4 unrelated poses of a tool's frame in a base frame.
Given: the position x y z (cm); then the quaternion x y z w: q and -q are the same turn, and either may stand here.
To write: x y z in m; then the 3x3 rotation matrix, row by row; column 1 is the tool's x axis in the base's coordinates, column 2 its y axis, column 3 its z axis. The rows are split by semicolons. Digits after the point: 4 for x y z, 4 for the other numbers.
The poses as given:
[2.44 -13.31 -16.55 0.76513 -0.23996 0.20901 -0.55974]
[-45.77 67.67 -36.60 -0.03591 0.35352 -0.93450 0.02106]
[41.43 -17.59 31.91 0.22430 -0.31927 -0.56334 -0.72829]
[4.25 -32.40 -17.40 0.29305 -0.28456 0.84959 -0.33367]
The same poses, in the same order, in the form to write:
0.0244 -0.1331 -0.1655; 0.7975 -0.1332 0.5885; -0.6012 -0.2582 0.7562; 0.0512 -0.9569 -0.2860
-0.4577 0.6767 -0.3660; -0.9965 0.0140 0.0820; -0.0648 -0.7492 -0.6592; 0.0522 -0.6622 0.7475
0.4143 -0.1759 0.3191; 0.1614 -0.9638 0.2123; 0.6773 0.2647 0.6864; -0.7178 0.0330 0.6955
0.0425 -0.3240 -0.1740; -0.6056 0.4002 0.6878; -0.7338 -0.6154 -0.2880; 0.3080 -0.6791 0.6663

